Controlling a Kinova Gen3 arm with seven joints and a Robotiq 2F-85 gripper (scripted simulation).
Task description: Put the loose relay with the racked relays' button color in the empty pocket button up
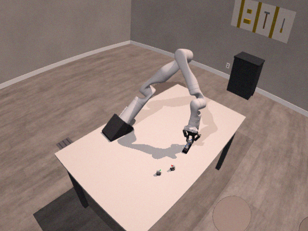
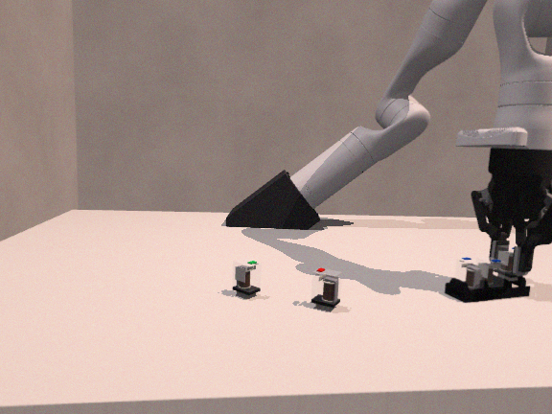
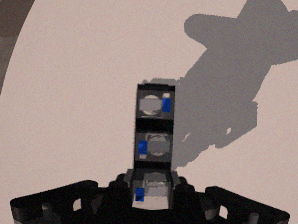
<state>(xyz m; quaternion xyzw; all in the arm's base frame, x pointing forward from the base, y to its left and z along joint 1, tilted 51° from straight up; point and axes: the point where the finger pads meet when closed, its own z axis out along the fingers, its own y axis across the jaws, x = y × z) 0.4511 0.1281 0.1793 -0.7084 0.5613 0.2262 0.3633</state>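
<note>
Right now my hand is 4 cm above the black rack, 3 cm to the left of it and 1 cm short of it.
</note>
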